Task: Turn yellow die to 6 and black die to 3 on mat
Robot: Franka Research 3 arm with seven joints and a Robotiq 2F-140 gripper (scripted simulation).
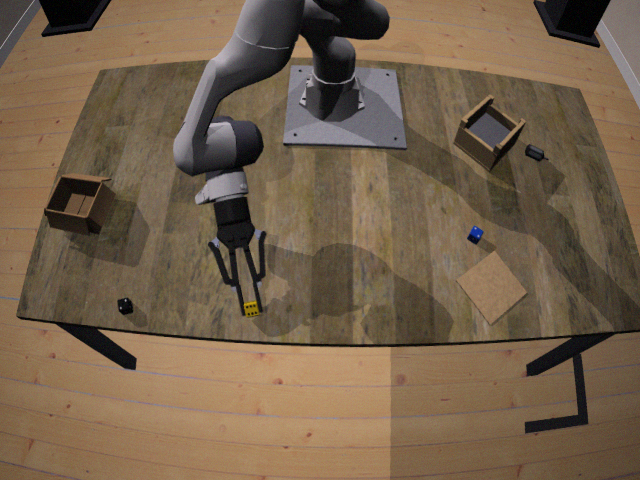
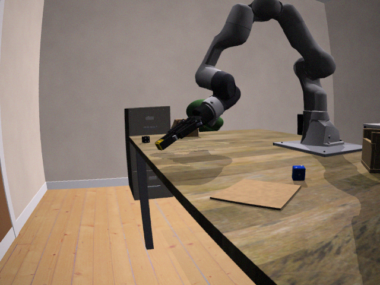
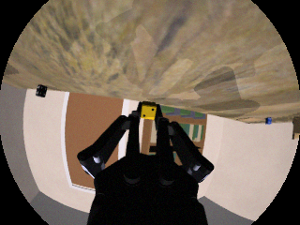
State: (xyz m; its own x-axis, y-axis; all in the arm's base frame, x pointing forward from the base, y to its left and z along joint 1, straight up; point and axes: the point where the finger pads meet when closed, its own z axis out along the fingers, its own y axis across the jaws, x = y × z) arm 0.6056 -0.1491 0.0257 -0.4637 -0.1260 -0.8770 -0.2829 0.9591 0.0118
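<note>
Now: the yellow die 20 mm ahead of my hand, 10 mm to the left of it and 10 mm below it. From my hand the other things lie so: cardboard box 210 mm behind, 510 mm to the right, 10 mm above; blue die 210 mm behind, 530 mm to the left, 20 mm below; black die 40 mm ahead, 310 mm to the right, 20 mm below.
</note>
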